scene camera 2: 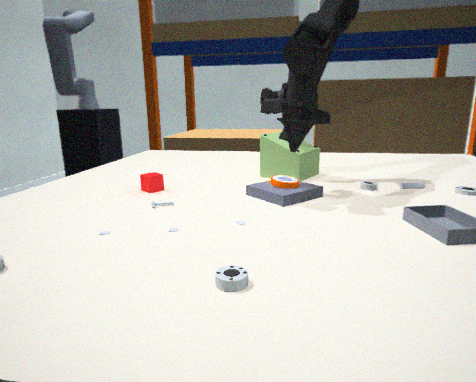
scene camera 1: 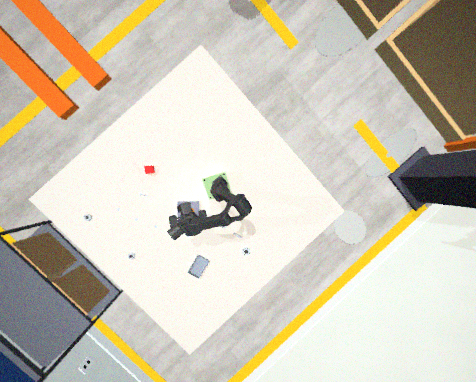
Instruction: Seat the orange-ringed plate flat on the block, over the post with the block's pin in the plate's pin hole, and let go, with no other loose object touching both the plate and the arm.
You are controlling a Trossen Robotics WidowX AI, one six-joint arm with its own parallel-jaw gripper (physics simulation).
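Pixels of known places: gripper, fingertip midpoint: (scene camera 2: 293, 151); arm's base, link origin: (scene camera 1: 219, 182).
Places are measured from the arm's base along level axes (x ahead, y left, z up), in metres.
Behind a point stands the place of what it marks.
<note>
The orange-ringed plate (scene camera 2: 285, 182) @[x 0.283, y 0.014, z -0.064 m] lies on the dark grey block (scene camera 2: 260, 190) @[x 0.293, y -0.040, z -0.082 m] (scene camera 1: 195, 204) @[x 0.191, y 0.003, z -0.079 m] in scene camera 2. It looks level or nearly so, with its pale face up. The post is hidden, and I cannot tell whether the block's pin is in the plate's pin hole. My gripper (scene camera 2: 294, 149) @[x 0.253, y 0.027, z -0.001 m] is shut and empty. Its fingertips point down, above the plate and slightly to its right in scene camera 2, with a visible gap to the plate. In scene camera 1 the arm covers part of the block and most of the plate, and the fingertips are hidden.
A green block (scene camera 1: 210, 179) @[x 0.026, y -0.047, z 0.012 m] (scene camera 2: 280, 159) @[x 0.086, y -0.018, z -0.046 m] stands behind the grey block in scene camera 2. A red cube (scene camera 1: 149, 170) @[x 0.254, y -0.309, z -0.063 m] (scene camera 2: 152, 182) @[x 0.274, y -0.306, z -0.078 m], a grey tray (scene camera 1: 199, 266) @[x 0.424, y 0.300, z -0.101 m] (scene camera 2: 440, 232) @[x 0.479, y 0.269, z -0.088 m], a round grey part (scene camera 2: 231, 279) @[x 0.686, y -0.010, z -0.088 m] and a small bolt (scene camera 2: 163, 204) @[x 0.382, y -0.231, z -0.098 m] lie on the table.
</note>
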